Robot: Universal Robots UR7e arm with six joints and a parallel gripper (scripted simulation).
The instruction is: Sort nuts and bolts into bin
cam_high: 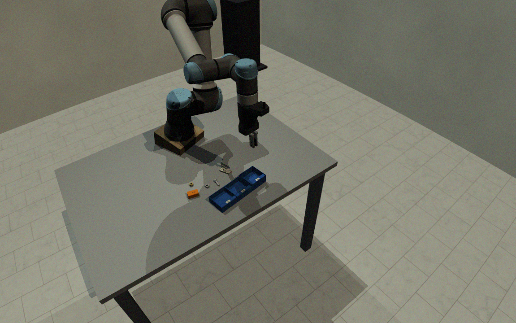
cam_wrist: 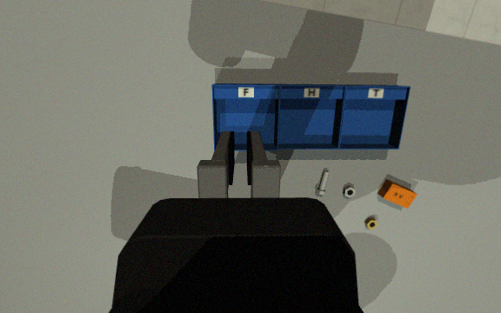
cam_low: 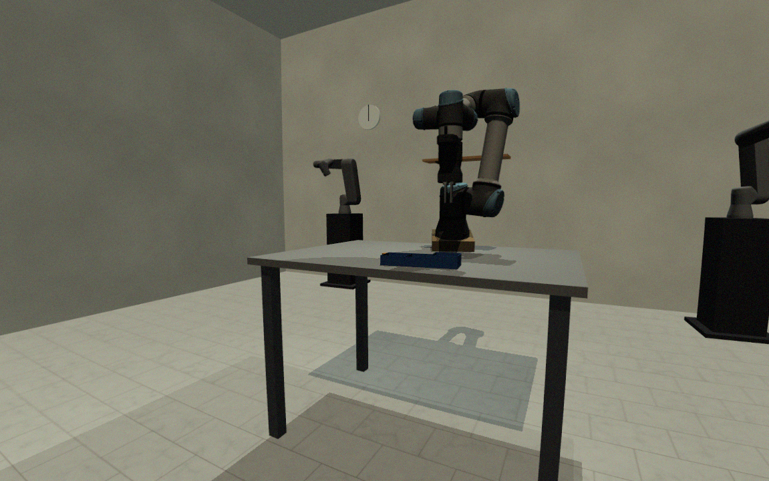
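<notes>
My gripper is now 160 mm past the brass nut, 230 mm to the left of it and 220 mm above it. From my hand the other things lie so: grey bolt: 100 mm behind, 130 mm to the right, 210 mm below; white domino: 140 mm behind, 60 mm to the right, 210 mm below; blue bin row: 90 mm to the right, 200 mm below.
</notes>
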